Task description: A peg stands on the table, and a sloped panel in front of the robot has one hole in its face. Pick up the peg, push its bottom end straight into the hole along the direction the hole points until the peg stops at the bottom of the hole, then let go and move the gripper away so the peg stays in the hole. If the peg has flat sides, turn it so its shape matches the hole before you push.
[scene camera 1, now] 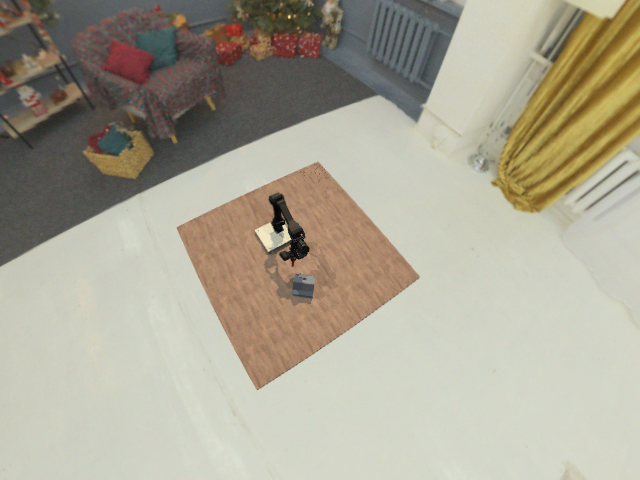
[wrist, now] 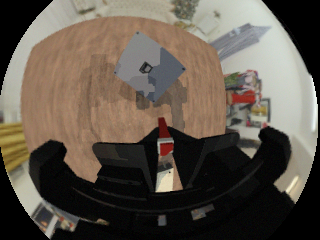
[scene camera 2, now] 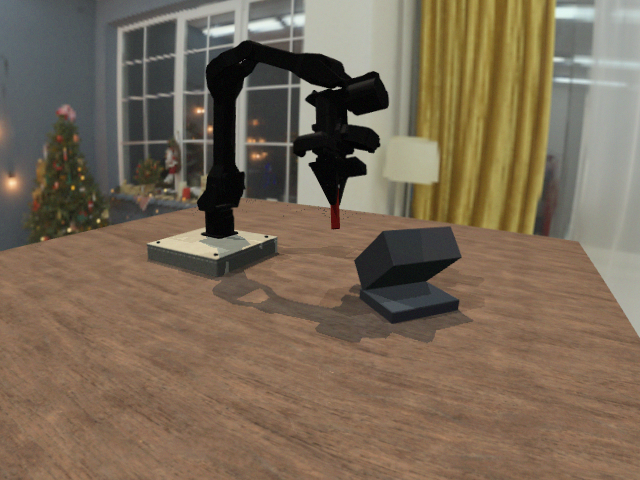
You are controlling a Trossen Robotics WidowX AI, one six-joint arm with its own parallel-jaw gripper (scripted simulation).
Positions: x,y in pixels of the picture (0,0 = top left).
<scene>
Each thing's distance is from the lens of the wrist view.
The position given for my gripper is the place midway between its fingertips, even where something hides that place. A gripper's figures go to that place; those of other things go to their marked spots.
my gripper (wrist: 162,129): 0.10 m
dark grey sloped panel (wrist: 166,68): 0.17 m
</scene>
